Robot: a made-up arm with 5 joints. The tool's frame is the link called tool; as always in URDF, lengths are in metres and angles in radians. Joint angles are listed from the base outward. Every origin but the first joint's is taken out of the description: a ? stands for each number. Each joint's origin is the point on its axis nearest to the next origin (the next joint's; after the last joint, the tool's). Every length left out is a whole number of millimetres.
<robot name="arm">
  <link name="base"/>
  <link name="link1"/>
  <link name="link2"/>
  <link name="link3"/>
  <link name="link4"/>
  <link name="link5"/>
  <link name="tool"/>
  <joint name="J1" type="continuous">
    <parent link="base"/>
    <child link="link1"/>
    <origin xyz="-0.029 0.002 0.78"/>
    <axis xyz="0 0 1"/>
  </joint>
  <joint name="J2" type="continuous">
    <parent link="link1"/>
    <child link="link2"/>
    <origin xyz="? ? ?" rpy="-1.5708 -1.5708 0"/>
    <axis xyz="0 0 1"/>
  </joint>
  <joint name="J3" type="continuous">
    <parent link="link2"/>
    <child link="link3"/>
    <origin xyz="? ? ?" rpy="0 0 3.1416"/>
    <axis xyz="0 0 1"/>
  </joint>
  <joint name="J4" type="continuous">
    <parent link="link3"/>
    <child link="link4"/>
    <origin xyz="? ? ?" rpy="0 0 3.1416"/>
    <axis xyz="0 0 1"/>
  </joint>
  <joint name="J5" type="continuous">
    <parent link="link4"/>
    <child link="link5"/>
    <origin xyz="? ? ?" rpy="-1.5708 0 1.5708"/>
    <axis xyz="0 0 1"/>
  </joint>
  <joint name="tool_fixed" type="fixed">
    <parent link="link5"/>
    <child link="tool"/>
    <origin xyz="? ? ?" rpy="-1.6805 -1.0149 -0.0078"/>
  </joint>
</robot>
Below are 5 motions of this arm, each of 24 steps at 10 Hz.
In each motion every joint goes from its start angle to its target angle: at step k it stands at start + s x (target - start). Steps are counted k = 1, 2, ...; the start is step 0. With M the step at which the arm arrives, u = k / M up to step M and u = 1 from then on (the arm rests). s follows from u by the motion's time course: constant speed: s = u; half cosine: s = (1 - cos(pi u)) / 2; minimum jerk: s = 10 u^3 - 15 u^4 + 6 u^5.
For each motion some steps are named. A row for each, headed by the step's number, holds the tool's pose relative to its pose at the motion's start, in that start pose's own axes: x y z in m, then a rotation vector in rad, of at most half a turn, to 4 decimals.
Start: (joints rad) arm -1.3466 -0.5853 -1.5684 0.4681 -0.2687
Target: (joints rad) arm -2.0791 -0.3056 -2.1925 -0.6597 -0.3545
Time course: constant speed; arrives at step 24
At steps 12, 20, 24:
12: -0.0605 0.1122 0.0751 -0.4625 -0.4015 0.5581
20: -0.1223 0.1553 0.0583 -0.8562 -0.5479 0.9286
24: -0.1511 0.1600 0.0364 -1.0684 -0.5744 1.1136

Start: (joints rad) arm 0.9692 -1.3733 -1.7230 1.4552 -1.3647
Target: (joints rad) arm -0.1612 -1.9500 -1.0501 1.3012 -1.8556
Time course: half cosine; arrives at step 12
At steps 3, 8, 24:
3: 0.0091 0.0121 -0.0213 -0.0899 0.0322 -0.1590
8: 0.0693 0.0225 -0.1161 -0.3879 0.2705 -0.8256
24: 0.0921 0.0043 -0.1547 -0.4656 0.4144 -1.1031

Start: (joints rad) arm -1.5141 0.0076 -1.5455 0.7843 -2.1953
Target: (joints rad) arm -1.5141 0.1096 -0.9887 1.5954 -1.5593
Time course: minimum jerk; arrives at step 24
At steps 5, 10, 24:
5: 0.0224 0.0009 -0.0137 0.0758 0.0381 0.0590
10: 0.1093 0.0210 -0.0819 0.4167 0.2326 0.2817
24: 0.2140 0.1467 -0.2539 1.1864 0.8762 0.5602

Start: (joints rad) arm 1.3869 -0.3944 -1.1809 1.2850 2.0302
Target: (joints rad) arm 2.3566 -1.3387 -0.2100 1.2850 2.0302
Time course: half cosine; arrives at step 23
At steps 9, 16, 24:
9: -0.0267 -0.0628 0.1218 -0.2879 0.1307 -0.0641
16: -0.0005 -0.0994 0.2805 -0.6822 0.3123 -0.1480
24: 0.0295 -0.1078 0.3433 -0.8650 0.3979 -0.1855

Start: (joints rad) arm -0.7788 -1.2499 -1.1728 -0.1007 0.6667
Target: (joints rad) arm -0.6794 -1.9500 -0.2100 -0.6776 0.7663
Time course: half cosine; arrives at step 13
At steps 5, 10, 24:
5: -0.0669 0.0222 0.0195 0.0908 0.0263 0.0717
10: -0.1904 0.0367 0.0697 0.2491 0.0699 0.1924
24: -0.2191 0.0354 0.0833 0.2856 0.0796 0.2197

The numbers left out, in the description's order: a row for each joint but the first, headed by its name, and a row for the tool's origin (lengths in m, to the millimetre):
J2: 0.021 0.019 0
J3: 0.234 0.049 0
J4: 0.267 -0.033 0
J5: -0.119 0.127 0
tool: 0.02 -0.016 0

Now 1 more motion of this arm.
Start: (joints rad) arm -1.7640 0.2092 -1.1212 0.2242 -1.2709
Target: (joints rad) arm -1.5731 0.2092 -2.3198 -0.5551 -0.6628
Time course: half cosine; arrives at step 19
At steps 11, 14, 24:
11: -0.2291 0.2458 0.1825 -0.2968 -1.1061 0.5632
14: -0.3401 0.3108 0.1638 -0.3829 -1.4327 0.8711
24: -0.4193 0.3420 0.1253 -0.4504 -1.6473 1.1346

